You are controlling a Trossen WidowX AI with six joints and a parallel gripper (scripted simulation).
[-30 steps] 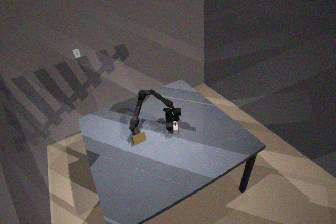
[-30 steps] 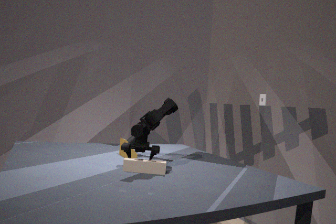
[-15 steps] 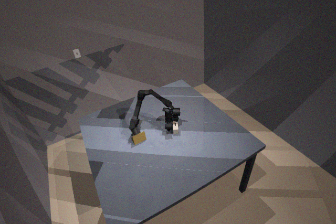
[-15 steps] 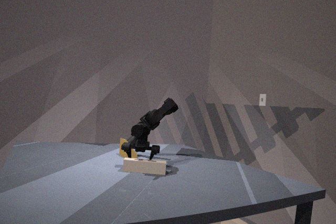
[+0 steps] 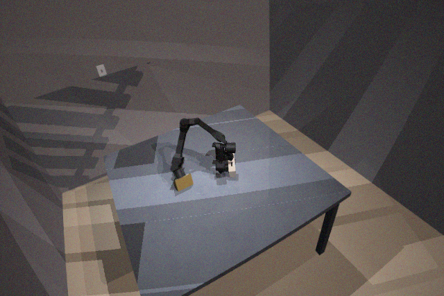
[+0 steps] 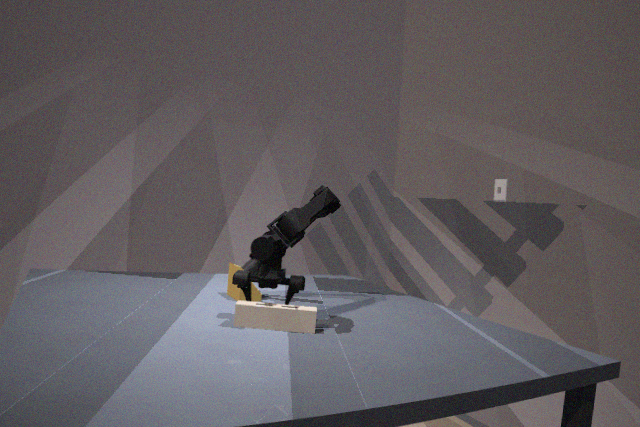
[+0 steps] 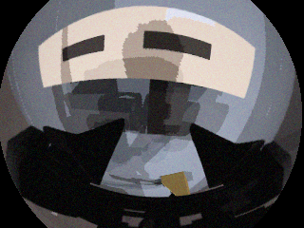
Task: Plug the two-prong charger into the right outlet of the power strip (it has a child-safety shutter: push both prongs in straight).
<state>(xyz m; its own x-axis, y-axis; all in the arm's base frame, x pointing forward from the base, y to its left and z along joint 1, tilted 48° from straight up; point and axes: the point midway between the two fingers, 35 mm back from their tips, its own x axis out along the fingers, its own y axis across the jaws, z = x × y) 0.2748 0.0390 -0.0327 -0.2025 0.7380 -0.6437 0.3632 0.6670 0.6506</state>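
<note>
My gripper tip is 40 mm short of the black two-prong charger, 20 mm to the left of it and 10 mm below it.
</note>
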